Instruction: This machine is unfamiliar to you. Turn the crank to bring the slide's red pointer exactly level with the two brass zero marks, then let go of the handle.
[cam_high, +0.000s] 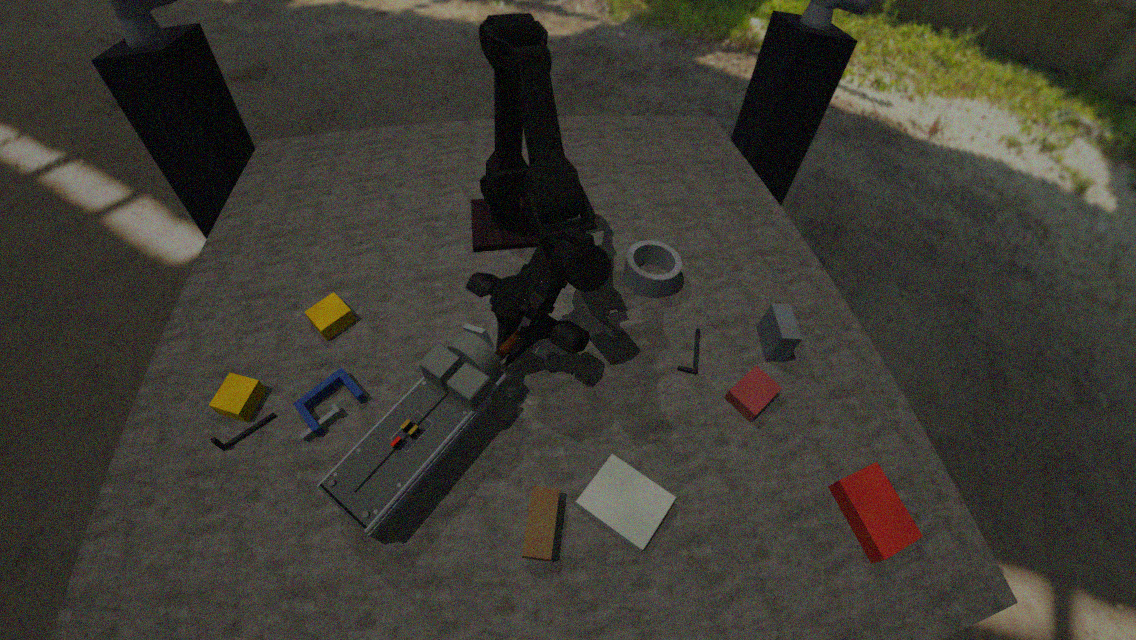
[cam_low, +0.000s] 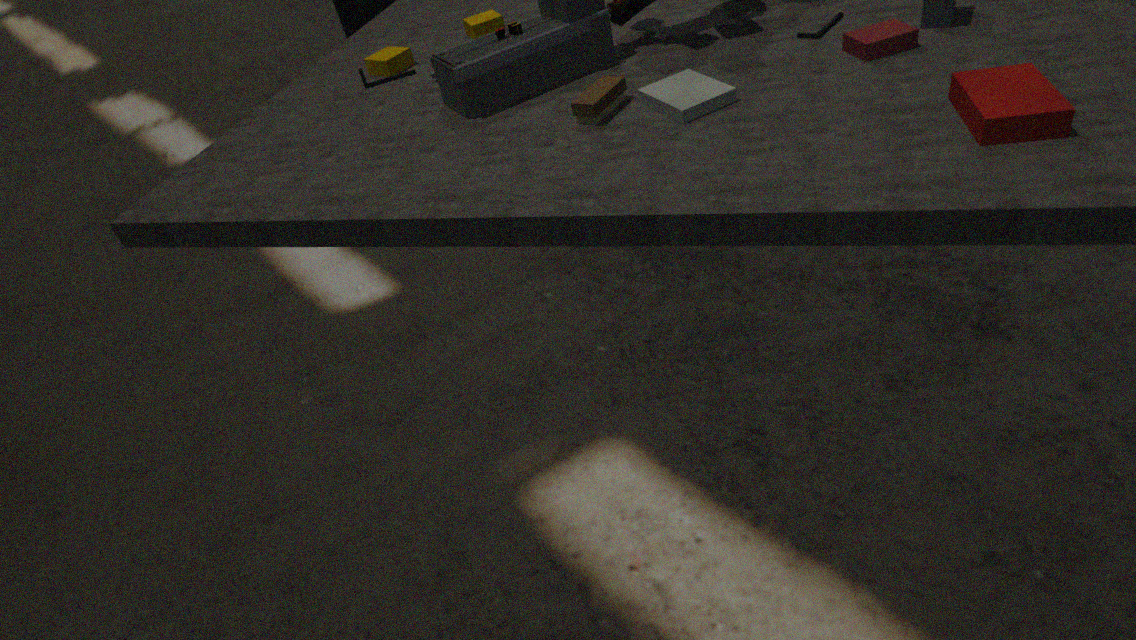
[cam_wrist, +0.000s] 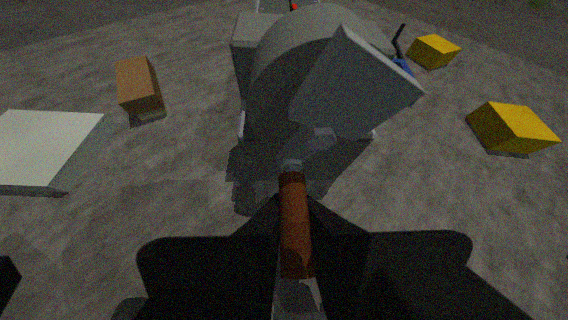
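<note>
The brown crank handle is 1 cm behind my gripper tip, 1 cm to the left of it and 2 cm above it. The rest, counted from my gripper tip: white plate (21 cm ahead, 15 cm to the left, 3 cm below); then red pointer (14 cm ahead, 13 cm to the right, 4 cm above); then brown block (23 cm ahead, 4 cm to the left, 2 cm below).
</note>
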